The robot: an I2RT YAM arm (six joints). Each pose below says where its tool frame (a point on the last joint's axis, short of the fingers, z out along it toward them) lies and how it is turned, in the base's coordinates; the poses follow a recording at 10 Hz.
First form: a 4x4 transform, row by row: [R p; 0 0 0 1], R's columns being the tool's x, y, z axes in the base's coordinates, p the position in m. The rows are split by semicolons.
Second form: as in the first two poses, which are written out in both.
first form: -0.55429 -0.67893 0.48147 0.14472; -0.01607 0.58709 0.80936 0.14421; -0.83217 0.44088 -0.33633 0.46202; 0 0 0 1
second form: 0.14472 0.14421 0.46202 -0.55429 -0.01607 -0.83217 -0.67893 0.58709 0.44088
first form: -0.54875 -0.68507 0.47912 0.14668; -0.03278 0.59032 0.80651 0.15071; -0.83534 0.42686 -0.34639 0.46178; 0 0 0 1
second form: 0.14668 0.15071 0.46178 -0.54875 -0.03278 -0.83534 -0.68507 0.59032 0.42686
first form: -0.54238 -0.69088 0.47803 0.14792; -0.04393 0.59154 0.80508 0.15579; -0.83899 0.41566 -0.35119 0.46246; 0 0 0 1
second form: 0.14792 0.15579 0.46246 -0.54238 -0.04393 -0.83899 -0.69088 0.59154 0.41566
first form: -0.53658 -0.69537 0.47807 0.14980; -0.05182 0.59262 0.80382 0.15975; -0.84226 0.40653 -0.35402 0.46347; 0 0 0 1
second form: 0.14980 0.15975 0.46347 -0.53658 -0.05182 -0.84226 -0.69537 0.59262 0.40653
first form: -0.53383 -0.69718 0.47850 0.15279; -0.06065 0.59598 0.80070 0.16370; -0.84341 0.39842 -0.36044 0.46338; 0 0 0 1
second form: 0.15279 0.16370 0.46338 -0.53383 -0.06065 -0.84341 -0.69718 0.59598 0.39842
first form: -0.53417 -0.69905 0.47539 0.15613; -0.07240 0.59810 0.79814 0.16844; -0.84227 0.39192 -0.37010 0.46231; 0 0 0 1
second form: 0.15613 0.16844 0.46231 -0.53417 -0.07240 -0.84227 -0.69905 0.59810 0.39192
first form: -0.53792 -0.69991 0.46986 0.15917; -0.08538 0.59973 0.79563 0.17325; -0.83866 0.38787 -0.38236 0.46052; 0 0 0 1
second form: 0.15917 0.17325 0.46052 -0.53792 -0.08538 -0.83866 -0.69991 0.59973 0.38787
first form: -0.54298 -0.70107 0.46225 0.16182; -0.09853 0.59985 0.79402 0.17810; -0.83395 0.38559 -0.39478 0.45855; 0 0 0 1
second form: 0.16182 0.17810 0.45855 -0.54298 -0.09853 -0.83395 -0.70107 0.59985 0.38559
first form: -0.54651 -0.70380 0.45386 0.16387; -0.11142 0.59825 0.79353 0.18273; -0.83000 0.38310 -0.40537 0.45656; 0 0 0 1
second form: 0.16387 0.18273 0.45656 -0.54651 -0.11142 -0.83000 -0.70380 0.59825 0.38310
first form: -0.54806 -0.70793 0.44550 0.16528; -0.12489 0.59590 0.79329 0.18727; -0.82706 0.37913 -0.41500 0.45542; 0 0 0 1
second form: 0.16528 0.18727 0.45542 -0.54806 -0.12489 -0.82706 -0.70793 0.59590 0.37913
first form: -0.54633 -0.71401 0.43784 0.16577; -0.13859 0.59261 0.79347 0.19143; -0.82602 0.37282 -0.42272 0.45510; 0 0 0 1
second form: 0.16577 0.19143 0.45510 -0.54633 -0.13859 -0.82602 -0.71401 0.59261 0.37282
